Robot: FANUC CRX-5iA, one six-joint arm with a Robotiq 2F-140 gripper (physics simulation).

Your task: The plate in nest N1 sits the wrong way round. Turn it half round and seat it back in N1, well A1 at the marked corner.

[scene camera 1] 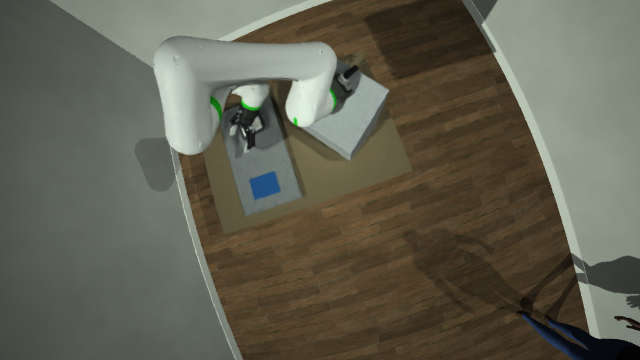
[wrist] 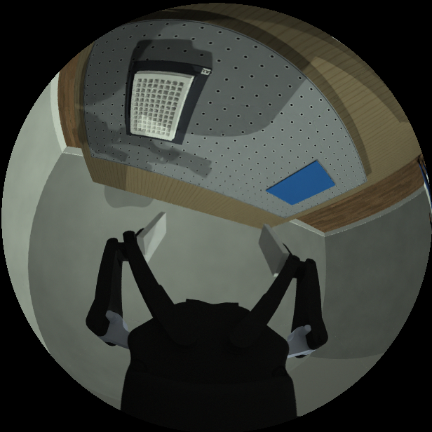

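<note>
A white well plate (wrist: 159, 106) lies in the dark nest (wrist: 187, 117) on the grey perforated board (wrist: 235, 150) (scene camera 1: 270, 160). A small white label (wrist: 205, 71) marks one corner of the nest; its lettering is too small to read surely, and the plate's well A1 cannot be made out. In the scene view the plate (scene camera 1: 257, 124) shows partly beside the fingers. My gripper (wrist: 213, 228) (scene camera 1: 240, 134) is open and empty, its fingers wide apart, held above the board and clear of the plate.
A blue rectangle (scene camera 1: 265, 185) (wrist: 301, 183) lies on the board near one end. A large pale grey block (scene camera 1: 355, 117) stands beside the board under the arm (scene camera 1: 250, 60). A person's blue-clad legs (scene camera 1: 565, 337) show at the lower right, on the wooden floor (scene camera 1: 350, 260).
</note>
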